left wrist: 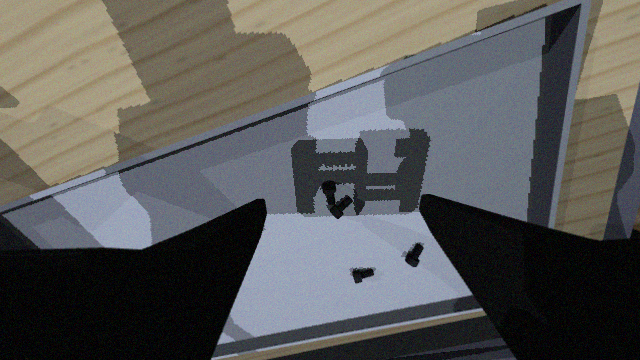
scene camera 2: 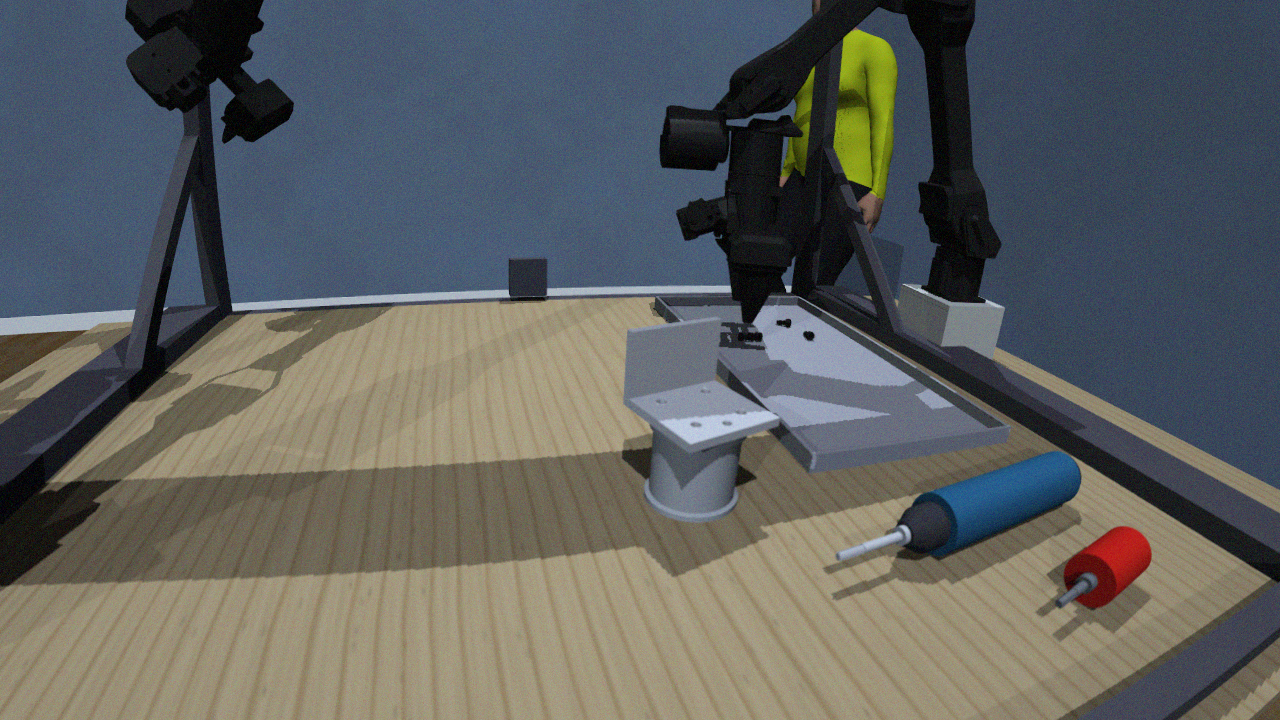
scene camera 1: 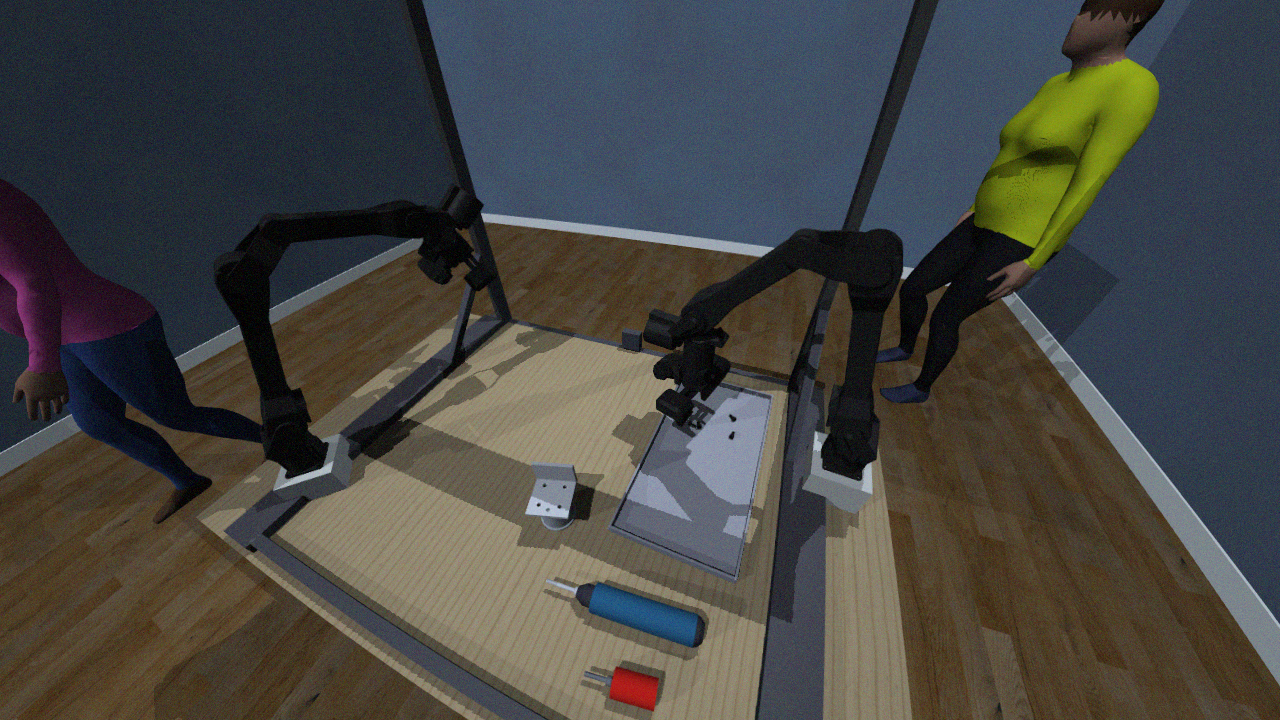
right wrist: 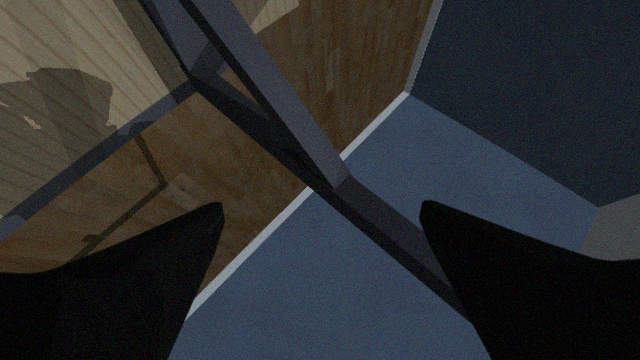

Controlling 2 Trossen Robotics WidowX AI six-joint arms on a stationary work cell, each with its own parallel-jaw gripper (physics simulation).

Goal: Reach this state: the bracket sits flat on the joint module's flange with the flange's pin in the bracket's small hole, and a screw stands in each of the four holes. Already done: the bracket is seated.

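Where they show: left gripper, fingertip midpoint: (left wrist: 342, 203) (scene camera 2: 741, 311) (scene camera 1: 691, 412); right gripper, fingertip midpoint: (scene camera 2: 198, 112) (scene camera 1: 468, 258) (right wrist: 323, 210); left arm's base, link origin: (scene camera 2: 953, 295) (scene camera 1: 841, 460); right arm's base, link origin: (scene camera 1: 308, 460).
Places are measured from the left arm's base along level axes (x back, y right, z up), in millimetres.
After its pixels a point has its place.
Observation:
The light grey bracket (scene camera 1: 552, 497) @[x -435, y -265, z -6 mm] (scene camera 2: 670, 362) @[x -452, y -238, z 14 mm] sits flat on the round joint module (scene camera 1: 556, 523) @[x -422, y -287, z -49 mm] (scene camera 2: 693, 474) @[x -448, y -290, z -38 mm]; no screws show in its holes. Four black screws lie in the grey tray (scene camera 1: 707, 559) @[x -173, y -229, z -68 mm] (scene camera 2: 904, 448) @[x -253, y -249, z -61 mm] (left wrist: 280, 310) @[x -166, y -64, z -68 mm]: one screw (left wrist: 328, 188) @[x -291, y 22, z -57 mm] touches or nearly touches a second screw (left wrist: 342, 206) @[x -272, y 28, z -61 mm]; a third (left wrist: 414, 254) @[x -210, y 75, z -62 mm] and a fourth (left wrist: 362, 274) @[x -200, y 28, z -62 mm] lie apart. My left gripper (left wrist: 342, 203) @[x -289, y 29, z -34 mm] (scene camera 2: 750, 318) @[x -289, y 29, z -34 mm] is open and empty, pointing down above the tray, the close pair between its fingertips in the left wrist view. My right gripper (right wrist: 323, 210) @[x -900, y 88, z 187 mm] (scene camera 1: 460, 270) @[x -900, y 88, z 187 mm] is open, raised high, far from the bracket.
A blue screwdriver-like tool (scene camera 1: 644, 614) @[x -230, y -348, z -31 mm] (scene camera 2: 1002, 501) @[x -259, y -363, z -37 mm] and a smaller red tool (scene camera 1: 634, 687) @[x -209, y -425, z -38 mm] (scene camera 2: 1108, 565) @[x -236, y -436, z -39 mm] lie on the wooden table (scene camera 1: 429, 537) @[x -620, y -399, z -72 mm] (scene camera 2: 402, 608) @[x -617, y -351, z -72 mm]. A small dark block (scene camera 1: 631, 340) @[x -519, y 205, z -35 mm] (scene camera 2: 527, 278) @[x -523, y 204, z -40 mm] stands at the far edge. Dark frame posts rise at both sides.

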